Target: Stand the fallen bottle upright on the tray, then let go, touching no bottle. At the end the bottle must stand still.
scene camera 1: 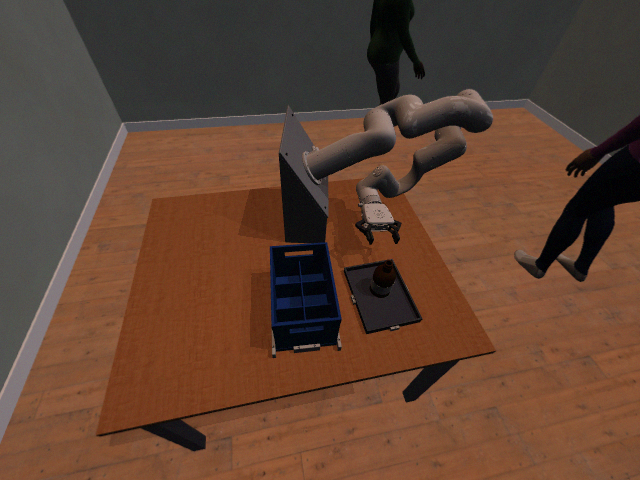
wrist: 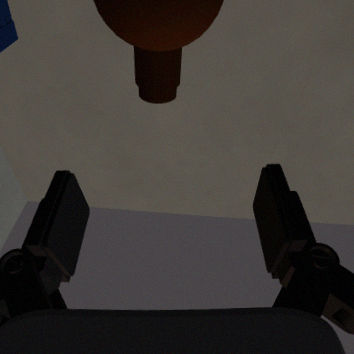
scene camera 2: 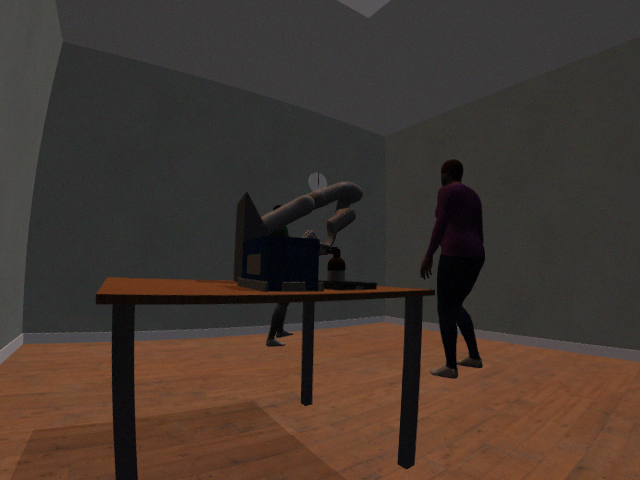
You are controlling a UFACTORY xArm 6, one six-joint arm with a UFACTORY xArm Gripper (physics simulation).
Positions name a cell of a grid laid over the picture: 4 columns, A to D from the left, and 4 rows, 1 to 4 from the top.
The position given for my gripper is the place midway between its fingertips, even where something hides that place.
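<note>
There is my gripper (scene camera 1: C3), which I can see from here, and the wrist view gives me my own gripper (wrist: B3) too.
</note>
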